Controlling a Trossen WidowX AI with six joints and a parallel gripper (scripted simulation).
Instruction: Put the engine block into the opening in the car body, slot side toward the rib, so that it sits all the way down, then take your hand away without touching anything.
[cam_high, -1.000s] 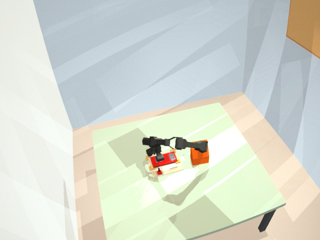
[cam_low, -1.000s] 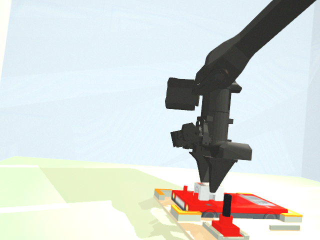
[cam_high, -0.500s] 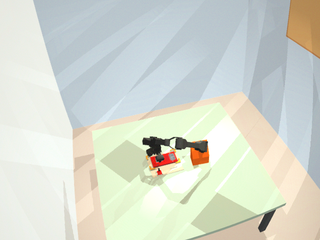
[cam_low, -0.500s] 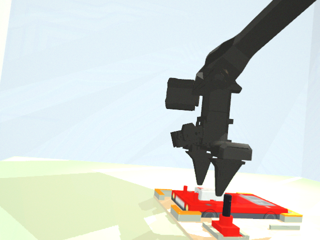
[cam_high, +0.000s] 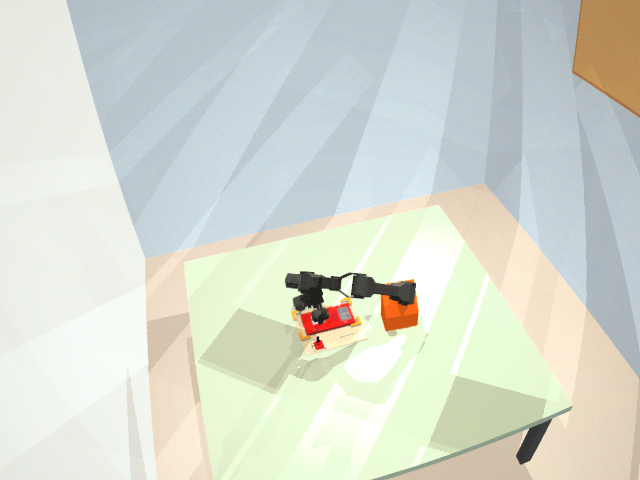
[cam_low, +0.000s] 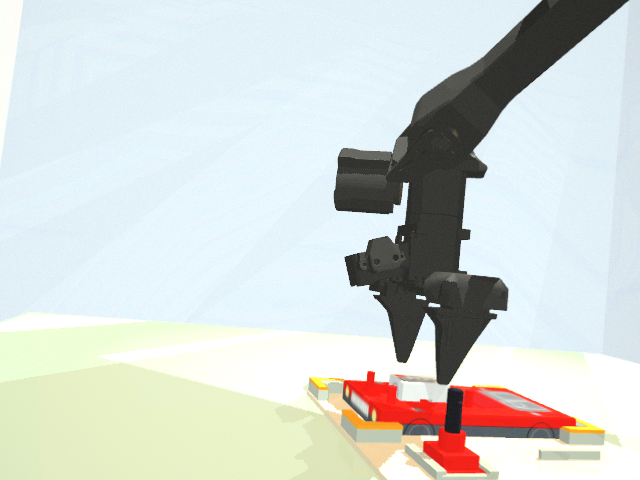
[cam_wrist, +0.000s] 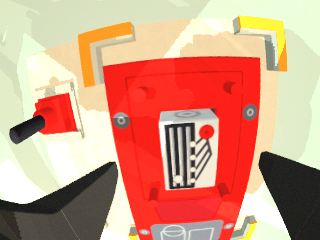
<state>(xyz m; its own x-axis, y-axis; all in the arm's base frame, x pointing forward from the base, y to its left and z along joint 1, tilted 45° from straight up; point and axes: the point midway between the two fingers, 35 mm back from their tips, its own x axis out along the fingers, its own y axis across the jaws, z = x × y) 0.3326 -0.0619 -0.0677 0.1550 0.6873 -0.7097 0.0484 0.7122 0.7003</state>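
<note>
Right now my gripper tip is 2 cm above the engine block.
</note>
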